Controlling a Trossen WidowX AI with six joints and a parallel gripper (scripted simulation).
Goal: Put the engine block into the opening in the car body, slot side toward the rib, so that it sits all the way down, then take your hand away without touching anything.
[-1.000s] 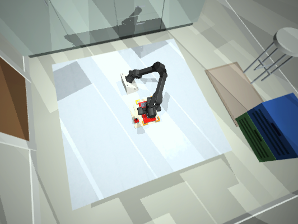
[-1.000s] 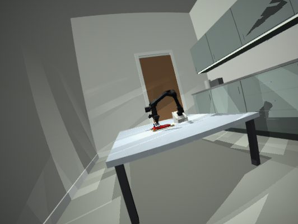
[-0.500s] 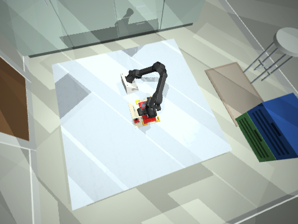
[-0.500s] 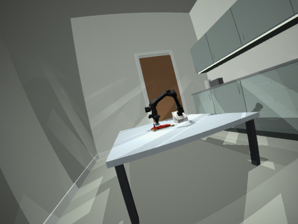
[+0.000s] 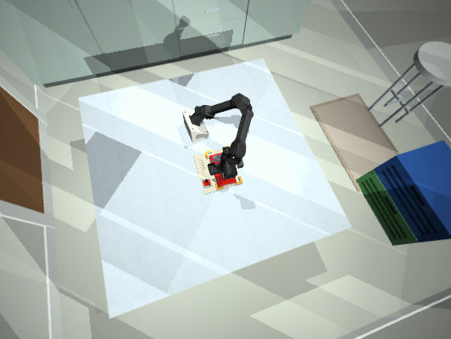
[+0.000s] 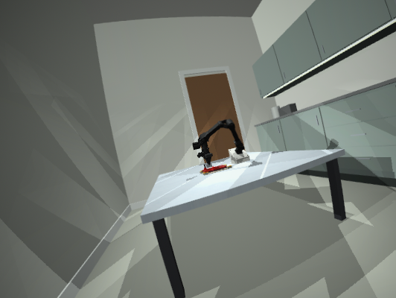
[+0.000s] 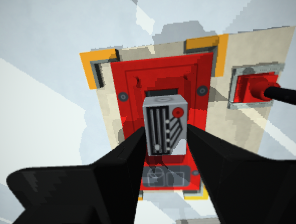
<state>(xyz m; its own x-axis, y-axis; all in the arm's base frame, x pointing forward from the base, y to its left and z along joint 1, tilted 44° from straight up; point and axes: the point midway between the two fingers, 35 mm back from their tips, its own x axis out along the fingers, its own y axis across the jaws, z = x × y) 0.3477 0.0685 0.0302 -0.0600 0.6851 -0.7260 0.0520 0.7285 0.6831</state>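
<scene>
Now: the engine block 10 mm below my gripper tip.
</scene>
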